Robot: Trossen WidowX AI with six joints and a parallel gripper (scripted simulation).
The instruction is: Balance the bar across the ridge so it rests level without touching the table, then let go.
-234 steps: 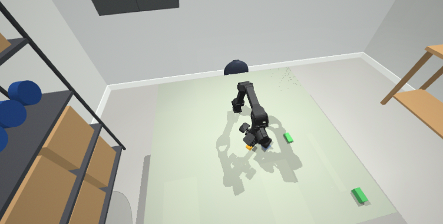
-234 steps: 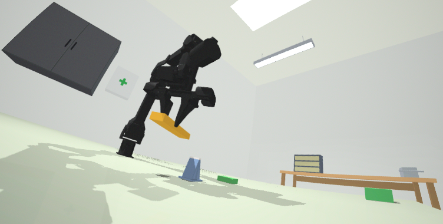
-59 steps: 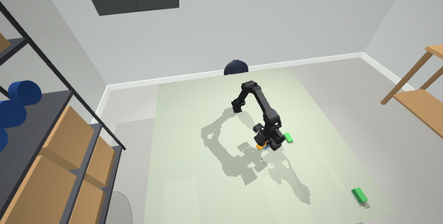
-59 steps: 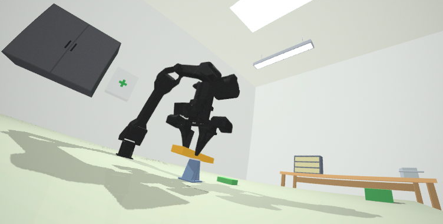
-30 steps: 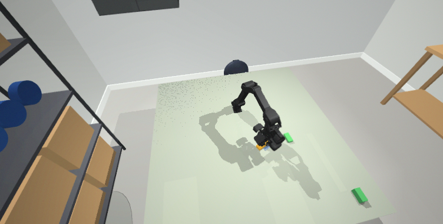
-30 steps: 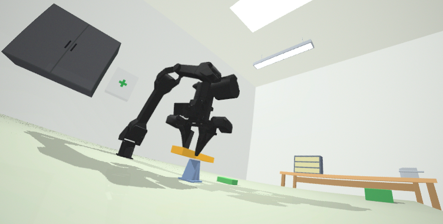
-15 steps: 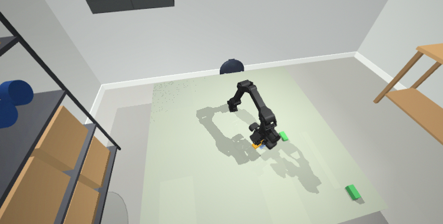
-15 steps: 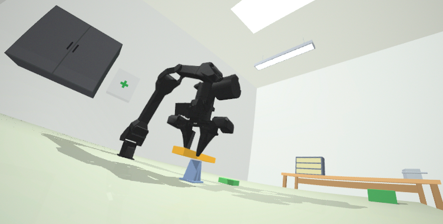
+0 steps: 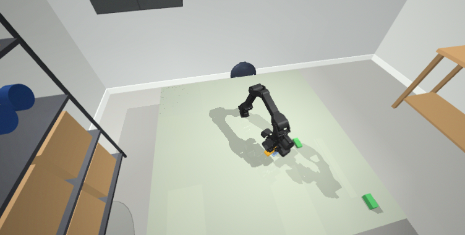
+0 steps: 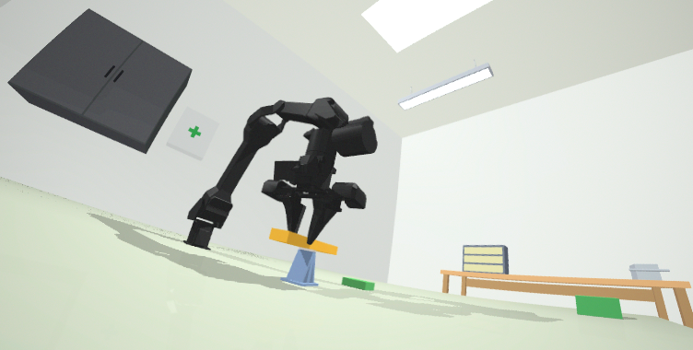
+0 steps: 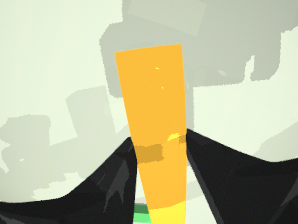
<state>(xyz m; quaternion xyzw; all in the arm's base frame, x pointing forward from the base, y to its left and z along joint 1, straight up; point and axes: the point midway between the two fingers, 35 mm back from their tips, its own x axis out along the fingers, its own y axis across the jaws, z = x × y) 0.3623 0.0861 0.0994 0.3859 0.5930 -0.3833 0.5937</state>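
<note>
My gripper tip is now 10 mm past the orange bar and 30 mm to the right of it.
</note>
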